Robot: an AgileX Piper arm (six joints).
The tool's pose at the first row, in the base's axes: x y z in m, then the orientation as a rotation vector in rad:
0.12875, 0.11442, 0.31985, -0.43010, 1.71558, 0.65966
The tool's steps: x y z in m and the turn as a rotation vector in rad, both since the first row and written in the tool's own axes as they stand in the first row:
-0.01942, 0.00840, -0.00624, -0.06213, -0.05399, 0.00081
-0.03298, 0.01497, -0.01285, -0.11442, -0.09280, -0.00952
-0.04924, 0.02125, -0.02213, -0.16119, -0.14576, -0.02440
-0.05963, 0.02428, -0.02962, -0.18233, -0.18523, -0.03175
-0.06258, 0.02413, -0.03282, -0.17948, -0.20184, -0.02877
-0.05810, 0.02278, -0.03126, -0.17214, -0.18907, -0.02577
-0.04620, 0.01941, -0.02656, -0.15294, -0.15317, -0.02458
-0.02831, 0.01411, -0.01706, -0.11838, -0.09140, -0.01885
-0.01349, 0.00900, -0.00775, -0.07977, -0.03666, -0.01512
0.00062, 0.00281, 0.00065, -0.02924, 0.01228, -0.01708
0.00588, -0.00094, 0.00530, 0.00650, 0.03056, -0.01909
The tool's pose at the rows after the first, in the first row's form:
0.12367, 0.11578, 0.34127, -0.45119, 1.64770, 0.72052
0.11799, 0.11584, 0.35672, -0.48005, 1.59243, 0.76202
0.11111, 0.11383, 0.37512, -0.50243, 1.52330, 0.79567
0.10613, 0.11080, 0.38692, -0.50641, 1.47701, 0.81112
0.10451, 0.10848, 0.39023, -0.49526, 1.46316, 0.81194
0.10542, 0.10870, 0.38538, -0.49316, 1.47849, 0.80705
0.10812, 0.10979, 0.37248, -0.49396, 1.51887, 0.78907
0.11418, 0.11280, 0.35266, -0.49098, 1.58966, 0.75858
0.12072, 0.11564, 0.33588, -0.48354, 1.65401, 0.72266
0.12740, 0.11704, 0.31971, -0.46967, 1.71385, 0.67168
0.13191, 0.11741, 0.31317, -0.45355, 1.74002, 0.63647

